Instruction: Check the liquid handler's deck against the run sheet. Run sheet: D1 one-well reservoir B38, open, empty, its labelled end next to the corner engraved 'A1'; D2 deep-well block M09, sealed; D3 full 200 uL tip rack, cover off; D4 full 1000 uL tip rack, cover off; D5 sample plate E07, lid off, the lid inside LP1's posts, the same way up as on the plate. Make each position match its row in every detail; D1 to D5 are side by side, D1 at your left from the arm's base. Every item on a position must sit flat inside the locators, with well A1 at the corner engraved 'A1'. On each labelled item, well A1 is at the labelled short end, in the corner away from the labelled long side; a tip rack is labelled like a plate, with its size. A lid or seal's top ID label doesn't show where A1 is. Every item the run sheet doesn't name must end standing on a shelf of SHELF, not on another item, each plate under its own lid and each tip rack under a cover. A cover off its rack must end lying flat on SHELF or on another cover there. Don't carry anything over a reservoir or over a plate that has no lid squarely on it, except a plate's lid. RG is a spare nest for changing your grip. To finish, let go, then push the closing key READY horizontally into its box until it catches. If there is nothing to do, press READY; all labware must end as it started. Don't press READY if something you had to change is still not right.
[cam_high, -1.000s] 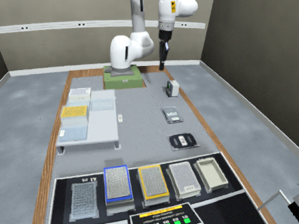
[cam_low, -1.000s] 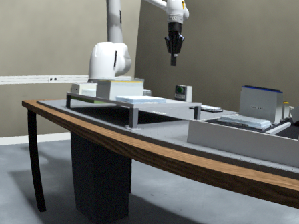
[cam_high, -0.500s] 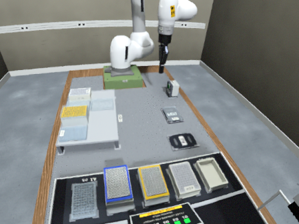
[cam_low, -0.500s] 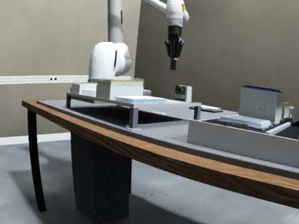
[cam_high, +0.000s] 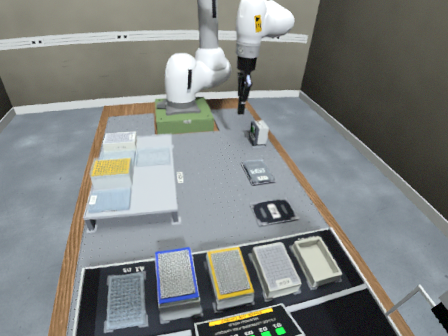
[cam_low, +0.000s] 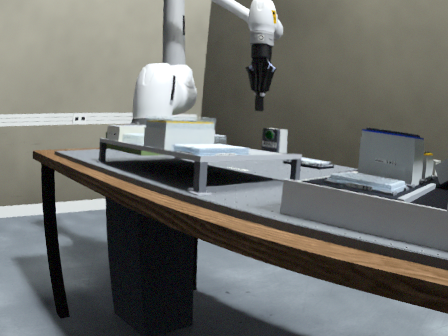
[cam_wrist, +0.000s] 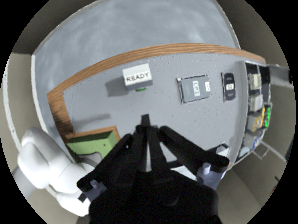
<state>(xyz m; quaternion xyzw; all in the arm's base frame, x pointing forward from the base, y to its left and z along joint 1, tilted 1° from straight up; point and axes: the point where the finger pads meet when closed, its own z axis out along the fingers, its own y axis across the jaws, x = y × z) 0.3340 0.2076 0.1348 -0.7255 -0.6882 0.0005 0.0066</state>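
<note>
The ready box is 13 cm below my hand and 8 cm to the left of it. The rest, counted from my hand: cream reservoir 67 cm ahead, 14 cm below, 1 cm to the right; shelf 46 cm to the right, 16 cm ahead, 14 cm below; dark nest 43 cm ahead, 19 cm below, 1 cm to the right.
</note>
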